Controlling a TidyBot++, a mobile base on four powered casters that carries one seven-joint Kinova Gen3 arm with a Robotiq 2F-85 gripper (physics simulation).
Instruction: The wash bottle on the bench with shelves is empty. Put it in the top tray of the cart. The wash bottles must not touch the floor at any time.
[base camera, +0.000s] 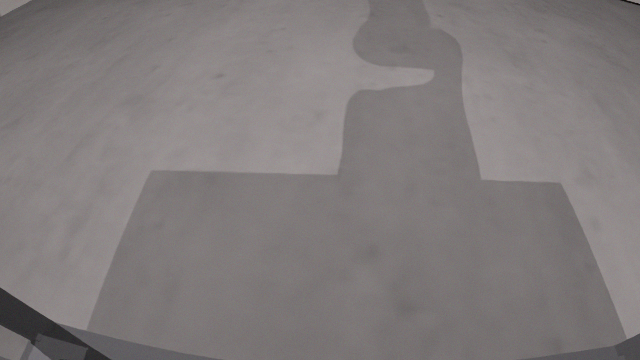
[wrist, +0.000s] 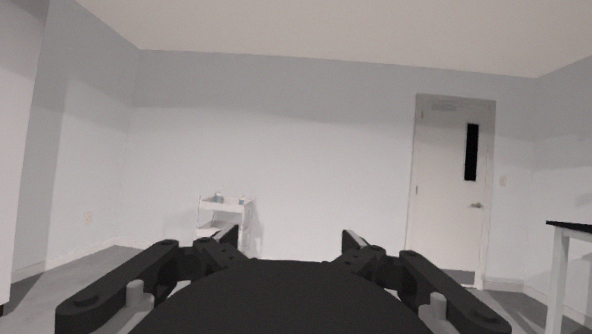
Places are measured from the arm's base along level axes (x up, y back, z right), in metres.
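Where they show: gripper, between the fingertips: (wrist: 290, 239).
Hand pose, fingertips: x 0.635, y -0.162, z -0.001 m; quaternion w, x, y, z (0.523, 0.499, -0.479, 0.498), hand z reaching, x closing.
After its pixels a point has its place.
A white cart (wrist: 226, 206) @[x 0.307, y -1.801, z -0.526 m] stands against the far wall, left of centre in the wrist view. Two small bottles with blue on them stand in its top tray, a left bottle (wrist: 219, 197) @[x 0.345, y -2.040, z -0.678 m] and a right bottle (wrist: 241, 200) @[x 0.359, y -1.902, z -0.413 m]; they are too small to tell more. The corner of the bench (wrist: 562, 255) @[x 0.298, y -1.095, z 1.937 m], with a black top and white legs, shows at the right edge of the wrist view. No wash bottle shows on this part of it. My gripper (wrist: 290, 239) @[x 0.635, y -0.162, z -0.001 m] is open and empty, far from the cart, and its left finger overlaps the cart's lower part in view.
A closed door (wrist: 440, 200) @[x 0.537, y -1.928, z 1.726 m] stands in the far wall, right of centre. A white upright surface (wrist: 15, 150) @[x 0.656, y -1.157, z -1.660 m] fills the left edge of the wrist view. In the base camera view the grey floor (base camera: 225, 115) @[x -0.397, y -0.563, z -0.192 m] carries the shadow of the base and arm.
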